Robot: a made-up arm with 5 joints.
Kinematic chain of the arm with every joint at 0, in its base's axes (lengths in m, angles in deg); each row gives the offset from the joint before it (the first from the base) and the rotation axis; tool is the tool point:
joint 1: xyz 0 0 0.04 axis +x
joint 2: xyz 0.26 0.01 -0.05 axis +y
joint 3: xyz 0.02 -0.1 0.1 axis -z
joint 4: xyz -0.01 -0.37 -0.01 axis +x
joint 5: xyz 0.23 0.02 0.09 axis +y
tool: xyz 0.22 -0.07 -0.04
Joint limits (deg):
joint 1: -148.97..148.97
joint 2: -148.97..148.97
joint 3: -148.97..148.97
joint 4: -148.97..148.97
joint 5: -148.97..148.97
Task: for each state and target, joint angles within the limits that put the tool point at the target. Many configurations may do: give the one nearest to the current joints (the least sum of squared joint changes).
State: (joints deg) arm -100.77 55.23 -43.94 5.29 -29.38
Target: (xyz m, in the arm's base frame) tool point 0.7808 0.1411 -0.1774
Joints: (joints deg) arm -90.78 12.97 -75.30 -18.12 -43.03
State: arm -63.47 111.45 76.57 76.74 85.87
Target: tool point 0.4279 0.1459 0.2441
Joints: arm -83.35 127.42 99.84 69.27 99.31
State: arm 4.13 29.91 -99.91 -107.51 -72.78
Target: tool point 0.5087 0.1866 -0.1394
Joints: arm -8.47 32.97 -67.96 -109.57 -58.11
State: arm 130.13 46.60 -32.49 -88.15 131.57
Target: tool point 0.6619 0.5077 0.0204
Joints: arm 137.99 49.73 -35.46 -85.20 86.87
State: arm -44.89 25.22 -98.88 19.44 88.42
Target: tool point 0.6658 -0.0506 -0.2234
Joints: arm -39.55 18.86 -88.42 0.97 77.05
